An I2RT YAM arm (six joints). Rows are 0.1 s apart.
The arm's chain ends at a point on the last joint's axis. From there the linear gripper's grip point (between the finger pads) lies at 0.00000 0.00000 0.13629 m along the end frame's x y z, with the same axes.
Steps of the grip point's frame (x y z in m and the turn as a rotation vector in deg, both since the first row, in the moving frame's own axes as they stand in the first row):
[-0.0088, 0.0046, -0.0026, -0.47, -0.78, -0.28]
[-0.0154, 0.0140, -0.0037, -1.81, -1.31, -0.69]
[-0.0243, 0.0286, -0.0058, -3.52, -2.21, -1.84]
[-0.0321, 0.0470, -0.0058, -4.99, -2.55, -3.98]
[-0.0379, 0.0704, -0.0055, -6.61, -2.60, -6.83]
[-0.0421, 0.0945, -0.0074, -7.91, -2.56, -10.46]
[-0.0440, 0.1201, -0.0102, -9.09, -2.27, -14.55]
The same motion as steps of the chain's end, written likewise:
[-0.0069, 0.0035, -0.0026, -0.47, -0.78, -0.28]
[-0.0123, 0.0097, -0.0036, -1.81, -1.31, -0.69]
[-0.0192, 0.0202, -0.0054, -3.52, -2.21, -1.84]
[-0.0265, 0.0349, -0.0051, -4.99, -2.55, -3.98]
[-0.0327, 0.0544, -0.0045, -6.61, -2.60, -6.83]
[-0.0378, 0.0753, -0.0060, -7.91, -2.56, -10.46]
[-0.0414, 0.0981, -0.0084, -9.09, -2.27, -14.55]

